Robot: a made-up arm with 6 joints. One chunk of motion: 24 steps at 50 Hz.
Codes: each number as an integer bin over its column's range. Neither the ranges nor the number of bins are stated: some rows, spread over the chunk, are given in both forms.
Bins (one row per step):
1: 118 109 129 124 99 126
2: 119 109 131 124 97 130
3: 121 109 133 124 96 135
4: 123 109 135 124 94 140
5: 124 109 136 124 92 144
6: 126 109 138 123 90 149
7: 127 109 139 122 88 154
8: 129 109 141 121 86 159
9: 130 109 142 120 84 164
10: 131 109 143 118 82 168
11: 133 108 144 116 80 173
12: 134 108 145 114 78 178
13: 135 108 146 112 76 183
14: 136 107 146 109 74 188
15: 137 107 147 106 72 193
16: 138 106 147 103 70 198
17: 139 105 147 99 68 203
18: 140 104 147 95 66 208
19: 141 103 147 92 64 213
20: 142 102 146 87 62 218
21: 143 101 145 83 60 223
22: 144 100 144 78 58 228
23: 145 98 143 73 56 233
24: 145 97 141 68 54 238
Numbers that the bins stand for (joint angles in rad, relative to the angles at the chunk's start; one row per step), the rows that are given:
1: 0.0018 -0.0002 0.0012 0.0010 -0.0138 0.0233
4: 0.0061 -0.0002 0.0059 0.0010 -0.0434 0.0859
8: 0.0113 -0.0002 0.0106 -0.0024 -0.0907 0.1708
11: 0.0147 -0.0007 0.0129 -0.0081 -0.1263 0.2334
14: 0.0173 -0.0013 0.0145 -0.0160 -0.1618 0.3005
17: 0.0199 -0.0024 0.0153 -0.0274 -0.1973 0.3675
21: 0.0234 -0.0045 0.0137 -0.0456 -0.2447 0.4569
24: 0.0251 -0.0067 0.0106 -0.0627 -0.2802 0.5240
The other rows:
2: 0.0027 -0.0002 0.0027 0.0010 -0.0256 0.0412
3: 0.0044 -0.0002 0.0043 0.0010 -0.0315 0.0635
5: 0.0070 -0.0002 0.0067 0.0010 -0.0552 0.1038
6: 0.0087 -0.0002 0.0082 -0.0001 -0.0671 0.1261
7: 0.0096 -0.0002 0.0090 -0.0013 -0.0789 0.1485
9: 0.0122 -0.0002 0.0114 -0.0035 -0.1026 0.1932
10: 0.0130 -0.0002 0.0122 -0.0058 -0.1144 0.2111
12: 0.0156 -0.0007 0.0137 -0.0104 -0.1381 0.2558
13: 0.0165 -0.0007 0.0145 -0.0126 -0.1500 0.2781
15: 0.0182 -0.0013 0.0153 -0.0195 -0.1736 0.3228
16: 0.0191 -0.0018 0.0153 -0.0229 -0.1855 0.3452
18: 0.0208 -0.0029 0.0153 -0.0320 -0.2092 0.3899
19: 0.0216 -0.0035 0.0153 -0.0354 -0.2210 0.4122
20: 0.0225 -0.0040 0.0145 -0.0411 -0.2329 0.4346
22: 0.0242 -0.0051 0.0129 -0.0513 -0.2565 0.4793
23: 0.0251 -0.0062 0.0122 -0.0570 -0.2684 0.5016

